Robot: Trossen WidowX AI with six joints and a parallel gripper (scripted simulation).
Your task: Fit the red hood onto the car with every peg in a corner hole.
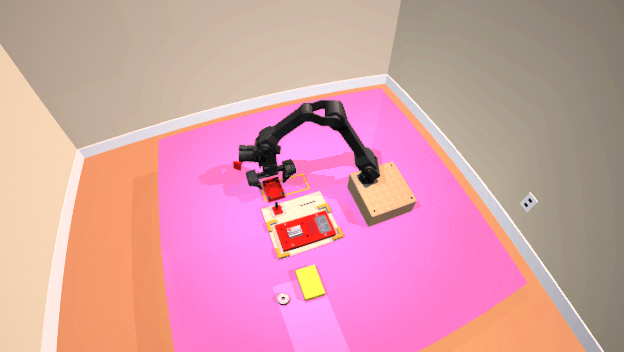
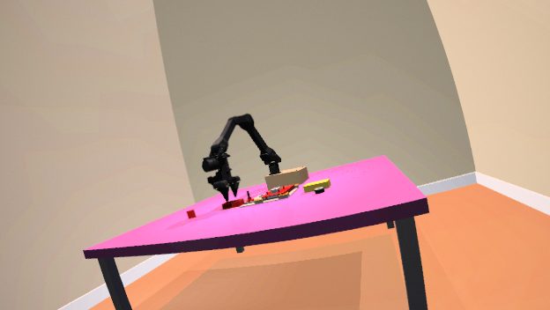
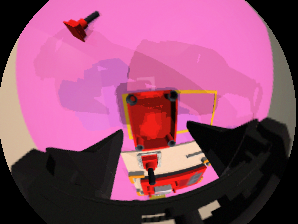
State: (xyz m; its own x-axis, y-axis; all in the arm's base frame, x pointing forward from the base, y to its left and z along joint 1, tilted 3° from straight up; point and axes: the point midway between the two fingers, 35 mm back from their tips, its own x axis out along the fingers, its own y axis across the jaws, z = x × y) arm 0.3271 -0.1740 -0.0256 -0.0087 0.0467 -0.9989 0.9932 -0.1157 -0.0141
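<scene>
The red hood lies 30 mm below my gripper tip. Round my gripper tip: yellow block (50 mm ahead, 420 mm to the left, 20 mm below).
</scene>
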